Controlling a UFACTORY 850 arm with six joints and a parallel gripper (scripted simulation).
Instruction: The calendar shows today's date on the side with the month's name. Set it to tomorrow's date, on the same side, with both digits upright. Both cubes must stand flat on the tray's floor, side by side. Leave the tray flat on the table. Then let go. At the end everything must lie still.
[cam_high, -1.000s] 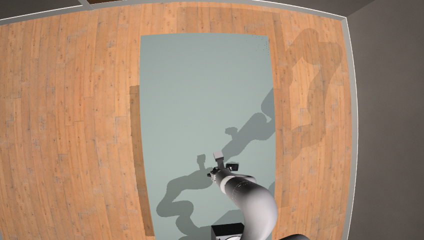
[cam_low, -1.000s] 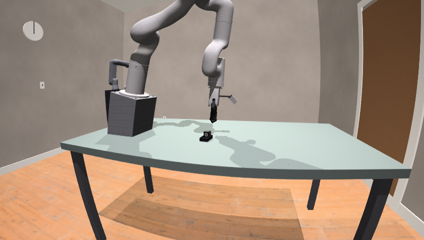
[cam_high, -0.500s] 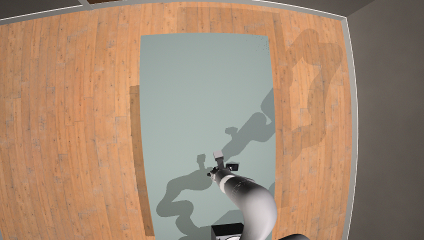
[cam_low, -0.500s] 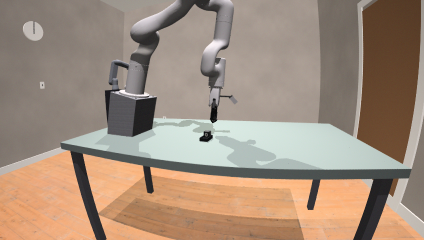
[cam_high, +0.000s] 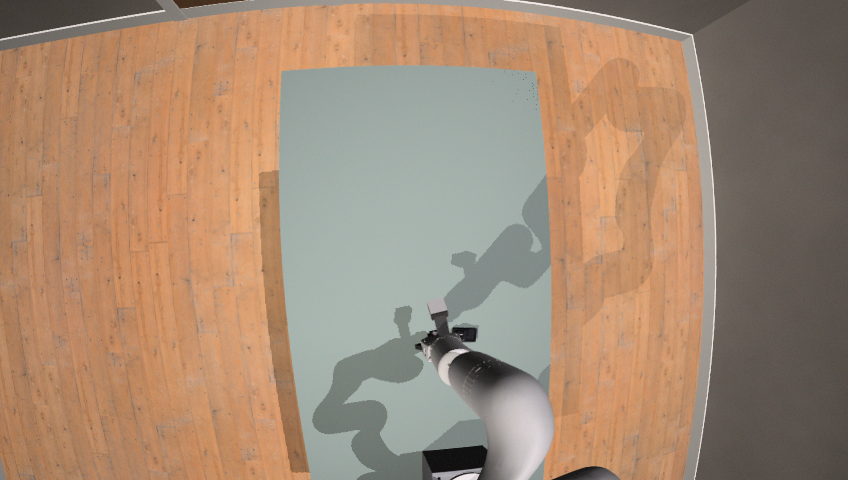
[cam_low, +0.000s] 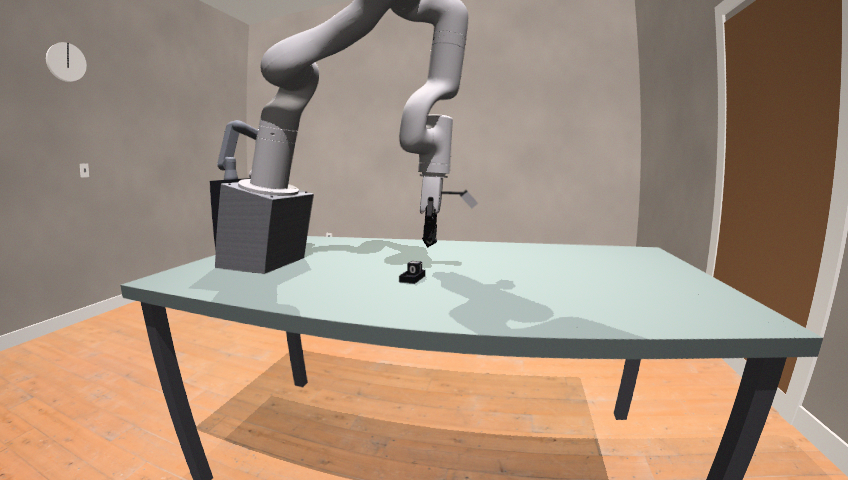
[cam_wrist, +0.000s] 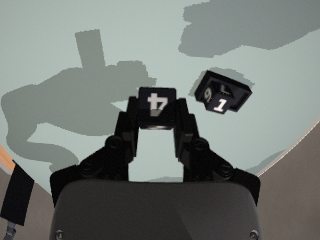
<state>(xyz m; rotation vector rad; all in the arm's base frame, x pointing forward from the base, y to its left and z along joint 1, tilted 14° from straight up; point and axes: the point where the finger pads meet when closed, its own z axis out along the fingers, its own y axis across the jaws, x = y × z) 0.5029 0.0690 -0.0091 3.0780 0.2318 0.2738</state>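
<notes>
Now: the black tray 2 cm behind my hand, 10 cm to the right of it and 10 cm below it. The rest, counted from my hand: black cube (2 cm below).
</notes>
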